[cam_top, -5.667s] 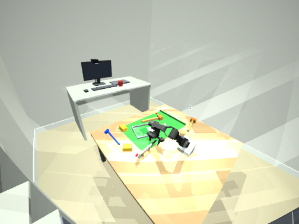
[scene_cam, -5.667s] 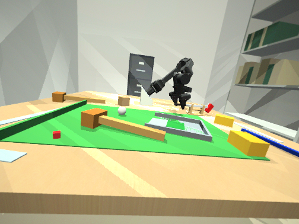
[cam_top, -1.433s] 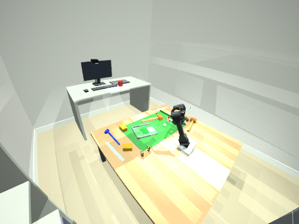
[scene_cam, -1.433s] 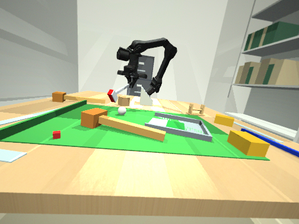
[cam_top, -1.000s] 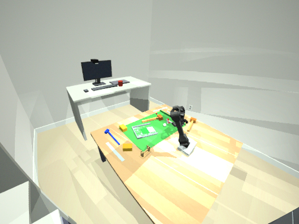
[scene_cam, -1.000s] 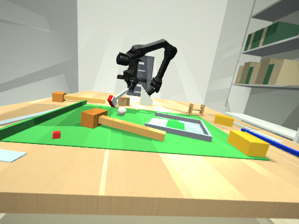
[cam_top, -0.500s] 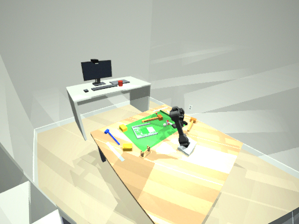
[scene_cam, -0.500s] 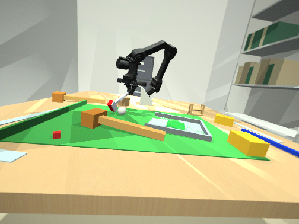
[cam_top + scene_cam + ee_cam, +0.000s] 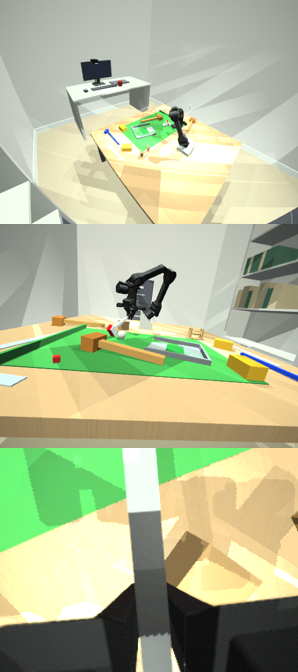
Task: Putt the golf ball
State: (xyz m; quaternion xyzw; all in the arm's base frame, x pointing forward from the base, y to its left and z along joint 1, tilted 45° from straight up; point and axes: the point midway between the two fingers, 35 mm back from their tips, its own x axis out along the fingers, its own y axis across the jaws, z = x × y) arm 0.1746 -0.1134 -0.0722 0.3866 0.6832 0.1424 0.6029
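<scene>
My gripper tip is 40 mm past the wooden block, 40 mm to the left of it and 50 mm above it. The rest, counted from my gripper tip: green mat: 300 mm ahead, 80 mm to the left, 80 mm below; white golf ball: 220 mm ahead, 30 mm to the right, 50 mm below; wooden frame: 60 mm ahead, 460 mm to the left, 40 mm below.
</scene>
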